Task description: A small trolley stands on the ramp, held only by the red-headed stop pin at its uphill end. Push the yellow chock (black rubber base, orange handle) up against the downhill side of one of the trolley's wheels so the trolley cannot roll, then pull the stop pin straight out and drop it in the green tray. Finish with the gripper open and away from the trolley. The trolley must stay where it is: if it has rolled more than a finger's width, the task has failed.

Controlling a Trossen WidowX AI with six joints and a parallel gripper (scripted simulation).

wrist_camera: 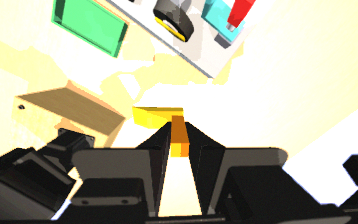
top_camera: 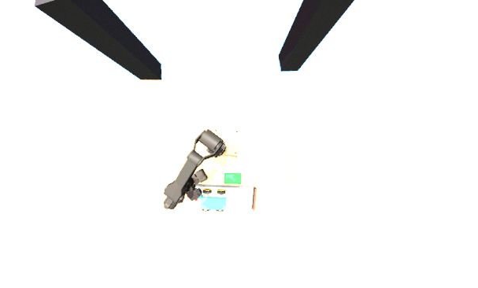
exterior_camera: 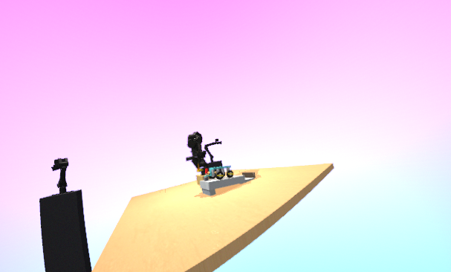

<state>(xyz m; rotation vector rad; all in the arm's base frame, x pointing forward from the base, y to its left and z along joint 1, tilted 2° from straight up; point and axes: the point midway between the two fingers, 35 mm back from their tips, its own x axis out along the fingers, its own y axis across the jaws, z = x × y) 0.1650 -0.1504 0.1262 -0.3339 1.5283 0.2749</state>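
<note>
The yellow chock is 1 cm behind my gripper tip, 2 cm to the left of it and 1 cm below it. From my gripper tip the other things lie so: green tray (6 cm ahead, 21 cm to the left, 18 cm below); then red-headed stop pin (13 cm ahead, 2 cm to the right, 4 cm below); then cyan trolley (16 cm ahead, 8 cm to the left, 6 cm below).
</note>
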